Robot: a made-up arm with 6 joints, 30 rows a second.
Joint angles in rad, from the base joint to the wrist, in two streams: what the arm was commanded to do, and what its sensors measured. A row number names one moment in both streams.
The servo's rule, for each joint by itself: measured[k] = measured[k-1] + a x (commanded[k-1-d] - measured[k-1]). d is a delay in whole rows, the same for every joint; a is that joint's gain. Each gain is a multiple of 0.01, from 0.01 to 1. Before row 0 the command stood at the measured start. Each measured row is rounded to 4 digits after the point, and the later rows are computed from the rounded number. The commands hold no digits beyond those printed.
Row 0, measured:
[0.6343, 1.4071, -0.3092, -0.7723, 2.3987, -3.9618]
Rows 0 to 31, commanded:
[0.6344, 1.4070, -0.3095, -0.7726, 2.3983, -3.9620]
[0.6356, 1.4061, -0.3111, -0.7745, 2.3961, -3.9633]
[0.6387, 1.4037, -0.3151, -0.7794, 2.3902, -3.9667]
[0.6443, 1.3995, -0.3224, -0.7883, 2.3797, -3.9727]
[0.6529, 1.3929, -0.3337, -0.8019, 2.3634, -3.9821]
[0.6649, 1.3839, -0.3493, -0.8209, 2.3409, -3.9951]
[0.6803, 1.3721, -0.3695, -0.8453, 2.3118, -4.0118]
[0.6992, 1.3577, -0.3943, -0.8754, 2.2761, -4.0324]
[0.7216, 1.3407, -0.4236, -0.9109, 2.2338, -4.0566]
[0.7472, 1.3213, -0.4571, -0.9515, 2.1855, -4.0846]
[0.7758, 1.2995, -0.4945, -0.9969, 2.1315, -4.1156]
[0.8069, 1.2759, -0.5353, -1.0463, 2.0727, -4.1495]
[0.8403, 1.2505, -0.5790, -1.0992, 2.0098, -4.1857]
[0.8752, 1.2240, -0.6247, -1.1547, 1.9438, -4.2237]
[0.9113, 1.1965, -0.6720, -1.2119, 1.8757, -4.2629]
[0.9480, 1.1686, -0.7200, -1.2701, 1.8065, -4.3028]
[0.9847, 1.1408, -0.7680, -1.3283, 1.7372, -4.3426]
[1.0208, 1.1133, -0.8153, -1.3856, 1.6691, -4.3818]
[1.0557, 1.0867, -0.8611, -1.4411, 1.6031, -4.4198]
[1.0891, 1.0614, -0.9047, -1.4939, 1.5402, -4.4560]
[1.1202, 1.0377, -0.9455, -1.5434, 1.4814, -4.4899]
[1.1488, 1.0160, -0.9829, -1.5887, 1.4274, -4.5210]
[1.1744, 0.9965, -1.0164, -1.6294, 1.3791, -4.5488]
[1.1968, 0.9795, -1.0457, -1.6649, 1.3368, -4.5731]
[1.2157, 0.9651, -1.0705, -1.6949, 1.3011, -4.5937]
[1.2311, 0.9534, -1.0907, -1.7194, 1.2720, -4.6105]
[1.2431, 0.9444, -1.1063, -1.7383, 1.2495, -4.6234]
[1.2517, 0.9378, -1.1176, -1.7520, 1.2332, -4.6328]
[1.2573, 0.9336, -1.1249, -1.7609, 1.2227, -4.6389]
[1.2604, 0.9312, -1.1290, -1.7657, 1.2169, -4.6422]
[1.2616, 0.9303, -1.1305, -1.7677, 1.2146, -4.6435]
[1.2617, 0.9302, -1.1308, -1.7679, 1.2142, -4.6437]
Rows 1 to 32, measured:
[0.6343, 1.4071, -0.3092, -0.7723, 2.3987, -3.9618]
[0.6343, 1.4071, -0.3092, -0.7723, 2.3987, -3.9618]
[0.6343, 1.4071, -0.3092, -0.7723, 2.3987, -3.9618]
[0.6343, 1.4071, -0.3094, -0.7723, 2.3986, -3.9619]
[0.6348, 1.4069, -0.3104, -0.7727, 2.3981, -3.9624]
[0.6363, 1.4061, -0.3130, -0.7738, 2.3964, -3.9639]
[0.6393, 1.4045, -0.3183, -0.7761, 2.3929, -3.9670]
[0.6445, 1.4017, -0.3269, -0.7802, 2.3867, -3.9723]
[0.6523, 1.3974, -0.3394, -0.7867, 2.3771, -3.9803]
[0.6629, 1.3913, -0.3563, -0.7961, 2.3634, -3.9913]
[0.6767, 1.3832, -0.3776, -0.8088, 2.3451, -4.0057]
[0.6938, 1.3730, -0.4034, -0.8251, 2.3217, -4.0235]
[0.7141, 1.3606, -0.4335, -0.8453, 2.2931, -4.0449]
[0.7375, 1.3459, -0.4677, -0.8696, 2.2592, -4.0696]
[0.7639, 1.3291, -0.5056, -0.8979, 2.2200, -4.0976]
[0.7929, 1.3102, -0.5467, -0.9301, 2.1759, -4.1284]
[0.8242, 1.2895, -0.5904, -0.9660, 2.1272, -4.1618]
[0.8573, 1.2672, -0.6361, -1.0053, 2.0744, -4.1972]
[0.8918, 1.2435, -0.6831, -1.0477, 2.0181, -4.2342]
[0.9271, 1.2189, -0.7306, -1.0926, 1.9591, -4.2721]
[0.9627, 1.1936, -0.7780, -1.1395, 1.8982, -4.3105]
[0.9980, 1.1679, -0.8245, -1.1878, 1.8362, -4.3488]
[1.0326, 1.1423, -0.8694, -1.2368, 1.7740, -4.3863]
[1.0659, 1.1172, -0.9120, -1.2859, 1.7126, -4.4226]
[1.0974, 1.0929, -0.9517, -1.3343, 1.6527, -4.4570]
[1.1267, 1.0698, -0.9879, -1.3815, 1.5952, -4.4891]
[1.1533, 1.0481, -1.0203, -1.4268, 1.5409, -4.5185]
[1.1770, 1.0282, -1.0484, -1.4697, 1.4905, -4.5448]
[1.1976, 1.0102, -1.0721, -1.5097, 1.4446, -4.5678]
[1.2149, 0.9944, -1.0913, -1.5463, 1.4036, -4.5873]
[1.2289, 0.9808, -1.1060, -1.5792, 1.3678, -4.6032]
[1.2397, 0.9695, -1.1166, -1.6083, 1.3373, -4.6157]
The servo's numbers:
d 3
a 0.38 0.24 0.56 0.16 0.21 0.35

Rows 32 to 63, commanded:
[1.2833, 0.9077, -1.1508, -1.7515, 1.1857, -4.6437]
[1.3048, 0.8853, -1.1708, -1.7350, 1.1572, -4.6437]
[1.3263, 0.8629, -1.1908, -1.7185, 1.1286, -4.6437]
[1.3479, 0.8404, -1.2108, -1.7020, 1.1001, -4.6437]
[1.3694, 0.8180, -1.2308, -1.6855, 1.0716, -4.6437]
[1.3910, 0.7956, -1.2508, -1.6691, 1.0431, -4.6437]
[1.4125, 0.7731, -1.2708, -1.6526, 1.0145, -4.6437]
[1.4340, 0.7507, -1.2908, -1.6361, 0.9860, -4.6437]
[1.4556, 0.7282, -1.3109, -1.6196, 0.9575, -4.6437]
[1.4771, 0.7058, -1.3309, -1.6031, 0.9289, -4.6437]
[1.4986, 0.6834, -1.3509, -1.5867, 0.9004, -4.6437]
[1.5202, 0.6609, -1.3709, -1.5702, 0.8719, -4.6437]
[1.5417, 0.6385, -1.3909, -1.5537, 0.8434, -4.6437]
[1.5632, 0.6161, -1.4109, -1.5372, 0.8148, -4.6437]
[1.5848, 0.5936, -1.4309, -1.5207, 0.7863, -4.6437]
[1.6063, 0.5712, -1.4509, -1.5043, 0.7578, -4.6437]
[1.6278, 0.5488, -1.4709, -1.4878, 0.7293, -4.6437]
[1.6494, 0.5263, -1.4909, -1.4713, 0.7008, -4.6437]
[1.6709, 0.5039, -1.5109, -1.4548, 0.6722, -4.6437]
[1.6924, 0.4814, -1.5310, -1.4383, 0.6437, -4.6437]
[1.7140, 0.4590, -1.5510, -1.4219, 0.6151, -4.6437]
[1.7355, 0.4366, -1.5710, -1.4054, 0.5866, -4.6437]
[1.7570, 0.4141, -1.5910, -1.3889, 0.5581, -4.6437]
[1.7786, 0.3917, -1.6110, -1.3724, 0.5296, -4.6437]
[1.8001, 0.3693, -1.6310, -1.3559, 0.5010, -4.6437]
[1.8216, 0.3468, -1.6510, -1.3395, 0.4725, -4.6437]
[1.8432, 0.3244, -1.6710, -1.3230, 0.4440, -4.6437]
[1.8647, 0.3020, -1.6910, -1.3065, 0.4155, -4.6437]
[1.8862, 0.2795, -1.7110, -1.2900, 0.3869, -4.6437]
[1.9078, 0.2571, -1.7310, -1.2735, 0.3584, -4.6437]
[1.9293, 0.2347, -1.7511, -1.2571, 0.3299, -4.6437]
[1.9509, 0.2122, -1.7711, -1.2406, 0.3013, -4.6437]
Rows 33 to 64, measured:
[1.2476, 0.9603, -1.1235, -1.6335, 1.3120, -4.6250]
[1.2529, 0.9531, -1.1274, -1.6550, 1.2915, -4.6315]
[1.2562, 0.9476, -1.1293, -1.6731, 1.2753, -4.6358]
[1.2665, 0.9380, -1.1413, -1.6856, 1.2565, -4.6386]
[1.2811, 0.9254, -1.1578, -1.6935, 1.2356, -4.6404]
[1.2983, 0.9104, -1.1763, -1.6975, 1.2131, -4.6416]
[1.3171, 0.8936, -1.1956, -1.6982, 1.1894, -4.6423]
[1.3370, 0.8755, -1.2153, -1.6962, 1.1647, -4.6428]
[1.3575, 0.8563, -1.2352, -1.6919, 1.1392, -4.6431]
[1.3784, 0.8363, -1.2551, -1.6856, 1.1130, -4.6433]
[1.3995, 0.8158, -1.2751, -1.6777, 1.0863, -4.6434]
[1.4208, 0.7948, -1.2951, -1.6684, 1.0593, -4.6435]
[1.4422, 0.7734, -1.3151, -1.6580, 1.0319, -4.6436]
[1.4636, 0.7518, -1.3351, -1.6466, 1.0043, -4.6436]
[1.4851, 0.7300, -1.3551, -1.6344, 0.9765, -4.6436]
[1.5066, 0.7080, -1.3751, -1.6215, 0.9485, -4.6436]
[1.5281, 0.6859, -1.3951, -1.6080, 0.9204, -4.6436]
[1.5496, 0.6637, -1.4151, -1.5940, 0.8922, -4.6436]
[1.5711, 0.6415, -1.4351, -1.5796, 0.8640, -4.6436]
[1.5926, 0.6193, -1.4551, -1.5649, 0.8357, -4.6436]
[1.6142, 0.5970, -1.4751, -1.5499, 0.8074, -4.6436]
[1.6357, 0.5747, -1.4951, -1.5347, 0.7790, -4.6436]
[1.6572, 0.5523, -1.5152, -1.5193, 0.7506, -4.6436]
[1.6788, 0.5299, -1.5352, -1.5037, 0.7221, -4.6436]
[1.7003, 0.5075, -1.5552, -1.4880, 0.6936, -4.6436]
[1.7218, 0.4851, -1.5752, -1.4721, 0.6651, -4.6436]
[1.7434, 0.4627, -1.5952, -1.4561, 0.6366, -4.6436]
[1.7649, 0.4403, -1.6152, -1.4401, 0.6081, -4.6436]
[1.7864, 0.4179, -1.6352, -1.4240, 0.5796, -4.6436]
[1.8080, 0.3955, -1.6552, -1.4078, 0.5511, -4.6436]
[1.8295, 0.3731, -1.6752, -1.3916, 0.5226, -4.6436]
[1.8510, 0.3506, -1.6952, -1.3753, 0.4941, -4.6436]

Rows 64 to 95, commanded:
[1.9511, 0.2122, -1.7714, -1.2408, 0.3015, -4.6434]
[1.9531, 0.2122, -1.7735, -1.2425, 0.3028, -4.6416]
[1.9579, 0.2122, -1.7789, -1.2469, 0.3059, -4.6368]
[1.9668, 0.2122, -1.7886, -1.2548, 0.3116, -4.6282]
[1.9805, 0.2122, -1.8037, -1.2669, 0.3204, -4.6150]
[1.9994, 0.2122, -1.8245, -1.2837, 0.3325, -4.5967]
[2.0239, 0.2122, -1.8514, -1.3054, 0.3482, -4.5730]
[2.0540, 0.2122, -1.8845, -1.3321, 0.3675, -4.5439]
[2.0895, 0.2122, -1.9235, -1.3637, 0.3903, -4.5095]
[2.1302, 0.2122, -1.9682, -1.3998, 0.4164, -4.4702]
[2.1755, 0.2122, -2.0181, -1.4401, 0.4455, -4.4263]
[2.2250, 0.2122, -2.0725, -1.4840, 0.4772, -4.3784]
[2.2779, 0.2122, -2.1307, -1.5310, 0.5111, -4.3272]
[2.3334, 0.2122, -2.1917, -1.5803, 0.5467, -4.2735]
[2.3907, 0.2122, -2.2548, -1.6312, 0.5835, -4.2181]
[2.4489, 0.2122, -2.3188, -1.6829, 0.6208, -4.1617]
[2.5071, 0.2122, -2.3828, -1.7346, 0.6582, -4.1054]
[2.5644, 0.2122, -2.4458, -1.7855, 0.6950, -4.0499]
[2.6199, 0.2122, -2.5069, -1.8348, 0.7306, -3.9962]
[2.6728, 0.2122, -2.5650, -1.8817, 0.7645, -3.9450]
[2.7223, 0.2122, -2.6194, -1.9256, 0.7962, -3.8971]
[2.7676, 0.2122, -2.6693, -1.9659, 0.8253, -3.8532]
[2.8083, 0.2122, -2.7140, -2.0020, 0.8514, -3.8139]
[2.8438, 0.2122, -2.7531, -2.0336, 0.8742, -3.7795]
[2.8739, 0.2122, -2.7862, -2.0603, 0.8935, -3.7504]
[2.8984, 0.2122, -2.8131, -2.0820, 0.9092, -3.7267]
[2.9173, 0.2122, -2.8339, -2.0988, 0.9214, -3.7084]
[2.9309, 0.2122, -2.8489, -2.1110, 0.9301, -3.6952]
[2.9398, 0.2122, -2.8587, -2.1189, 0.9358, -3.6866]
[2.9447, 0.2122, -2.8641, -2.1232, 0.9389, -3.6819]
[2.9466, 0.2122, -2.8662, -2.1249, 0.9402, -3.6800]
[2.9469, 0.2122, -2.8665, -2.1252, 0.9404, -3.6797]
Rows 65 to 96, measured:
[1.8726, 0.3282, -1.7152, -1.3590, 0.4656, -4.6436]
[1.8941, 0.3058, -1.7353, -1.3427, 0.4371, -4.6436]
[1.9157, 0.2833, -1.7553, -1.3264, 0.4086, -4.6436]
[1.9292, 0.2662, -1.7643, -1.3127, 0.3861, -4.6435]
[1.9383, 0.2532, -1.7695, -1.3015, 0.3686, -4.6428]
[1.9457, 0.2434, -1.7748, -1.2928, 0.3554, -4.6407]
[1.9537, 0.2359, -1.7825, -1.2867, 0.3462, -4.6363]
[1.9639, 0.2302, -1.7944, -1.2835, 0.3408, -4.6288]
[1.9774, 0.2259, -1.8113, -1.2835, 0.3391, -4.6176]
[1.9951, 0.2226, -1.8338, -1.2870, 0.3410, -4.6020]
[2.0175, 0.2201, -1.8622, -1.2942, 0.3466, -4.5817]
[2.0449, 0.2182, -1.8965, -1.3053, 0.3558, -4.5564]
[2.0773, 0.2168, -1.9367, -1.3204, 0.3685, -4.5262]
[2.1146, 0.2157, -1.9823, -1.3396, 0.3847, -4.4912]
[2.1566, 0.2149, -2.0328, -1.3627, 0.4041, -4.4517]
[2.2027, 0.2143, -2.0876, -1.3896, 0.4266, -4.4081]
[2.2524, 0.2138, -2.1459, -1.4201, 0.4518, -4.3610]
[2.3050, 0.2134, -2.2069, -1.4539, 0.4795, -4.3110]
[2.3597, 0.2131, -2.2696, -1.4905, 0.5092, -4.2587]
[2.4157, 0.2129, -2.3330, -1.5296, 0.5405, -4.2050]
[2.4722, 0.2127, -2.3962, -1.5705, 0.5729, -4.1507]
[2.5283, 0.2126, -2.4582, -1.6128, 0.6060, -4.0966]
[2.5832, 0.2125, -2.5180, -1.6558, 0.6393, -4.0435]
[2.6361, 0.2124, -2.5748, -1.6990, 0.6722, -3.9923]
[2.6861, 0.2124, -2.6277, -1.7417, 0.7044, -3.9436]
[2.7325, 0.2124, -2.6760, -1.7833, 0.7353, -3.8982]
[2.7748, 0.2124, -2.7192, -1.8233, 0.7645, -3.8567]
[2.8125, 0.2124, -2.7567, -1.8612, 0.7916, -3.8195]
[2.8451, 0.2124, -2.7883, -1.8965, 0.8163, -3.7870]
[2.8725, 0.2124, -2.8138, -1.9289, 0.8384, -3.7595]
[2.8947, 0.2124, -2.8335, -1.9580, 0.8577, -3.7370]
[2.9118, 0.2124, -2.8476, -1.9837, 0.8741, -3.7194]

